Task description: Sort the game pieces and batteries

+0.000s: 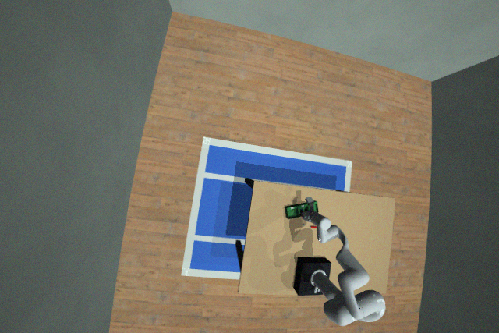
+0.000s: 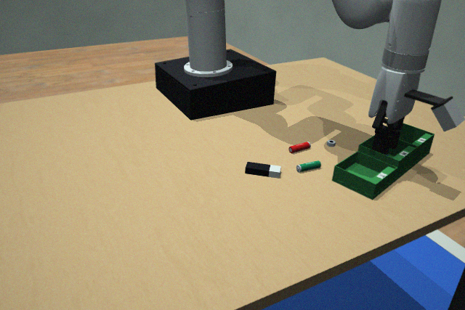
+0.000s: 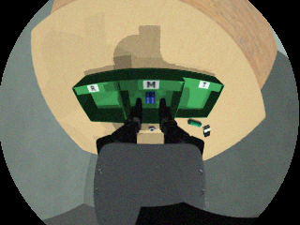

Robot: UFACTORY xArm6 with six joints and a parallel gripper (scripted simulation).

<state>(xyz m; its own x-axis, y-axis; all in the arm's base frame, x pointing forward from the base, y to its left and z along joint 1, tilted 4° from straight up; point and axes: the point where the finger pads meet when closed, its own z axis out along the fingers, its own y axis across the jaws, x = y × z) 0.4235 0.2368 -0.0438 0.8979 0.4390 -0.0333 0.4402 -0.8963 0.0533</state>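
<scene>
Now: the three joined green bins 1 cm ahead of my hand and 3 cm below it. Also, from my hand: grey nut 10 cm behind, 6 cm to the right, 5 cm below; then green battery 2 cm behind, 15 cm to the right, 5 cm below; then blue die 4 cm below.
</scene>
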